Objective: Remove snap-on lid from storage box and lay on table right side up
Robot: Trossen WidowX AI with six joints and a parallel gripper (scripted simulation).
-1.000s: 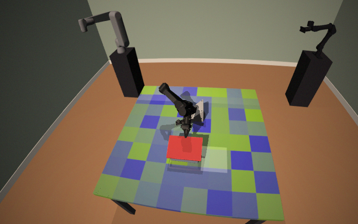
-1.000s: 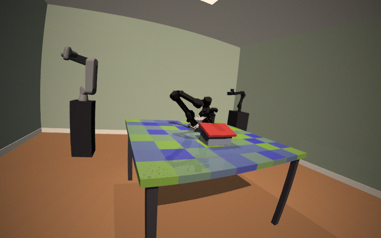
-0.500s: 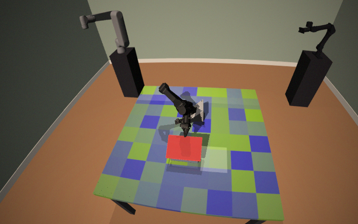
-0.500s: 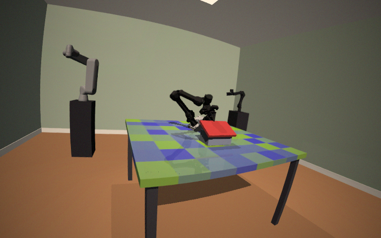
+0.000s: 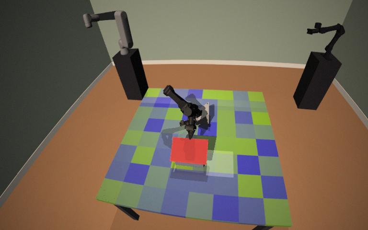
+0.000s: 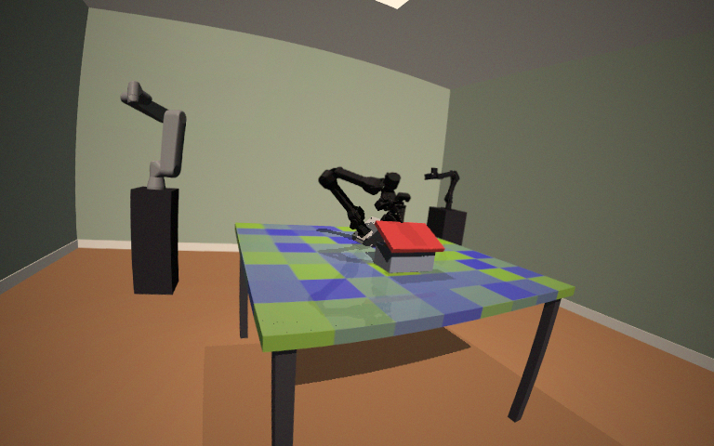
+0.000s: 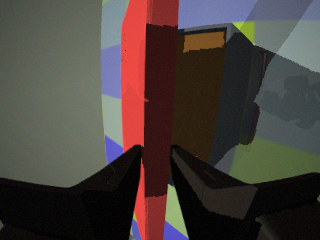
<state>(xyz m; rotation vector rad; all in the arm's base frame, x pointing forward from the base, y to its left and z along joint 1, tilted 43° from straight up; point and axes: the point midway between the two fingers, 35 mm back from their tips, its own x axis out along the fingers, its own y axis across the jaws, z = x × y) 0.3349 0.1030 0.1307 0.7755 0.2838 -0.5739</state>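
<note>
Right now my gripper tip is 70 mm short of the red lid and 30 mm above it. From my gripper tip the other things lie so: grey storage box (60 mm ahead, 120 mm below).
</note>
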